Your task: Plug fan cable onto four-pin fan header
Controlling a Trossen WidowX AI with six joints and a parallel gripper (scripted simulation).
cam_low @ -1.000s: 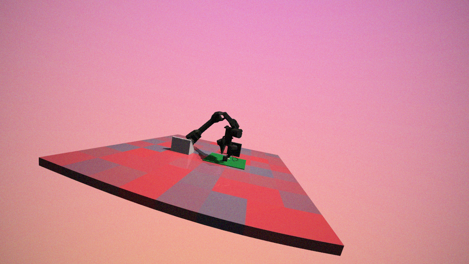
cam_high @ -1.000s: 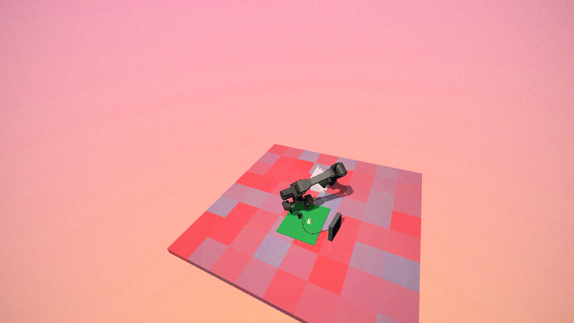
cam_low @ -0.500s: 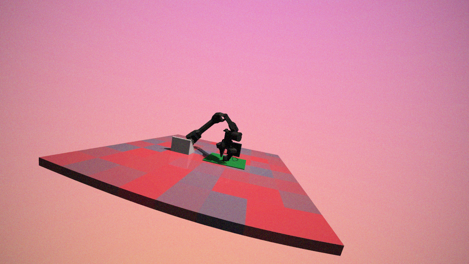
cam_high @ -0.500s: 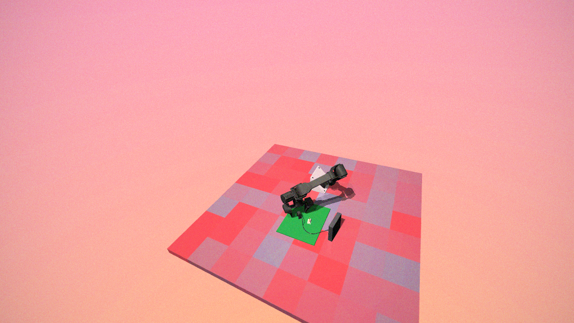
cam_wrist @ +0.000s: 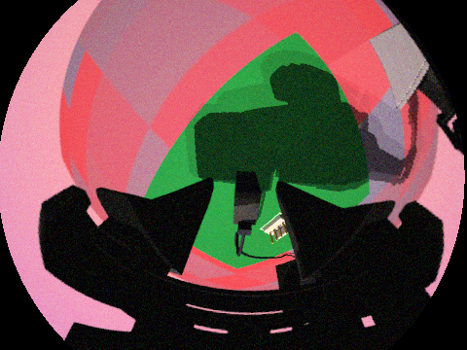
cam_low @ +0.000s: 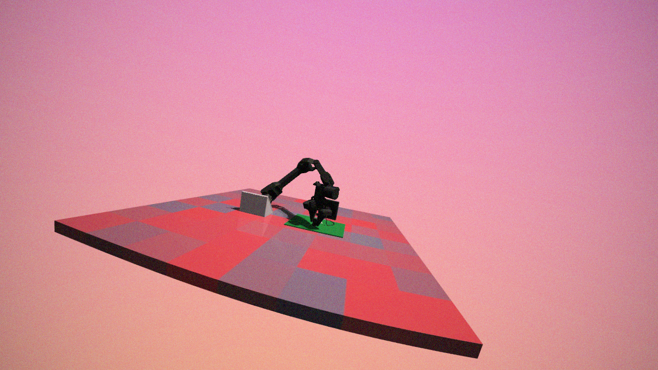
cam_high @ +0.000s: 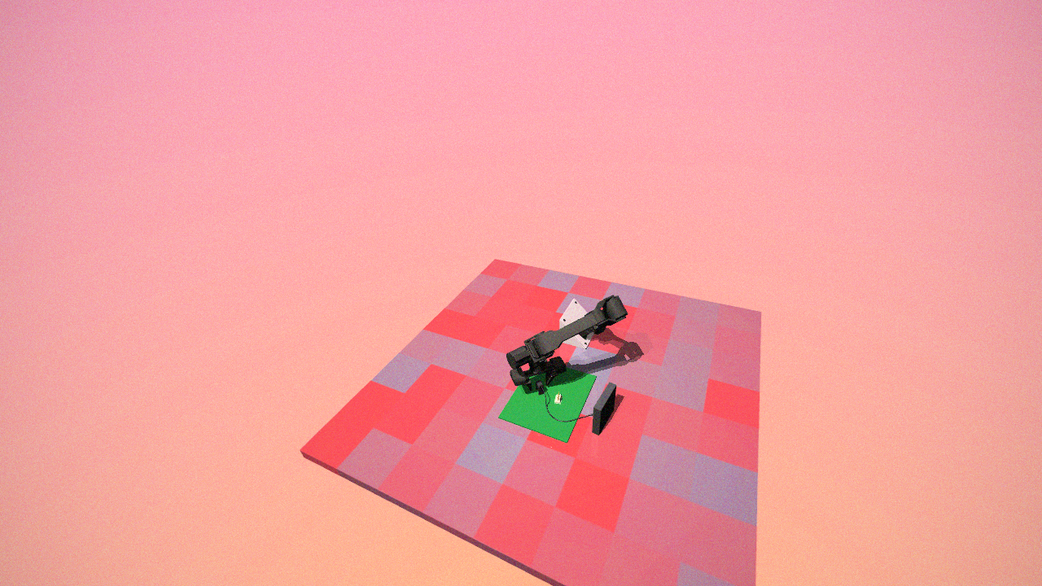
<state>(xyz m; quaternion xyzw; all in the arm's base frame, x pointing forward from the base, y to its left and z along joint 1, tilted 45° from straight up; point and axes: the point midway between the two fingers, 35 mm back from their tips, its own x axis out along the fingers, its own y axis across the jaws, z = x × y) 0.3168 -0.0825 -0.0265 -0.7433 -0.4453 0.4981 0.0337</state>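
My gripper tip is now 40 mm to the right of the green board, 30 mm above it and 10 mm short of it. Round my gripper tip: dark fan cable plug (10 mm to the left, 10 mm ahead, 10 mm above); pale four-pin fan header (80 mm to the left, 20 mm below, 20 mm ahead); black fan (230 mm to the left, 60 mm ahead, 40 mm above).
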